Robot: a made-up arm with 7 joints. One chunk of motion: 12 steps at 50 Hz.
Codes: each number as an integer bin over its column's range. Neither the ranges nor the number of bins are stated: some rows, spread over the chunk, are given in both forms.
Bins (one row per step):
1: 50 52 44 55 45 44 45
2: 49 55 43 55 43 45 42
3: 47 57 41 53 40 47 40
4: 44 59 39 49 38 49 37
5: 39 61 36 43 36 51 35
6: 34 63 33 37 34 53 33
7: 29 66 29 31 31 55 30
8: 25 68 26 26 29 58 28
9: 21 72 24 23 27 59 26
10: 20 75 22 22 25 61 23
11: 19 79 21 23 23 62 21
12: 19 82 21 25 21 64 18
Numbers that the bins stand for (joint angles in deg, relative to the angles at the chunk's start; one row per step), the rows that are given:
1: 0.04 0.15 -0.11 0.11 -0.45 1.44 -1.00
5: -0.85 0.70 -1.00 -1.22 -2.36 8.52 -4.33
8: -1.98 1.12 -2.11 -3.11 -3.85 15.59 -6.67
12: -2.46 1.97 -2.67 -3.22 -5.55 21.65 -10.00
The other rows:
2: -0.04 0.33 -0.22 0.11 -0.88 2.45 -2.00
3: -0.20 0.45 -0.44 -0.11 -1.52 4.47 -2.67
4: -0.44 0.58 -0.67 -0.56 -1.94 6.49 -3.67
6: -1.25 0.82 -1.33 -1.89 -2.79 10.54 -5.00
7: -1.66 1.00 -1.78 -2.56 -3.42 12.56 -6.00
9: -2.30 1.36 -2.33 -3.44 -4.27 16.60 -7.33
10: -2.38 1.55 -2.56 -3.56 -4.70 18.62 -8.33
11: -2.46 1.79 -2.67 -3.44 -5.12 19.63 -9.00

